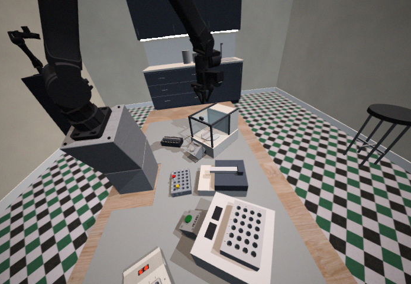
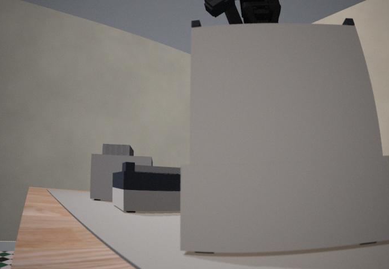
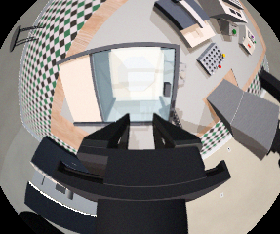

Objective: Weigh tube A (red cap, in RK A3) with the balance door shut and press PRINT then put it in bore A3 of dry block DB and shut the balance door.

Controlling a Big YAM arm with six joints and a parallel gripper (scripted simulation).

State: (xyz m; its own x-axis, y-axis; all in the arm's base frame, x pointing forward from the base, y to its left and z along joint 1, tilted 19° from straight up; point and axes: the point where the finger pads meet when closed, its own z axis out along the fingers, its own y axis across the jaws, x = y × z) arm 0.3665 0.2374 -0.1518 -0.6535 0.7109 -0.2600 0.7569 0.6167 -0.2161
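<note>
The balance door is 8 cm below my hand and 2 cm to the right of it. The rest, counted from my hand: magnet block (27 cm below, 23 cm behind, 6 cm to the left); spectrophotometer (29 cm to the right, 22 cm below, 4 cm ahead); tube rack (27 cm below, 26 cm to the right, 15 cm behind).
</note>
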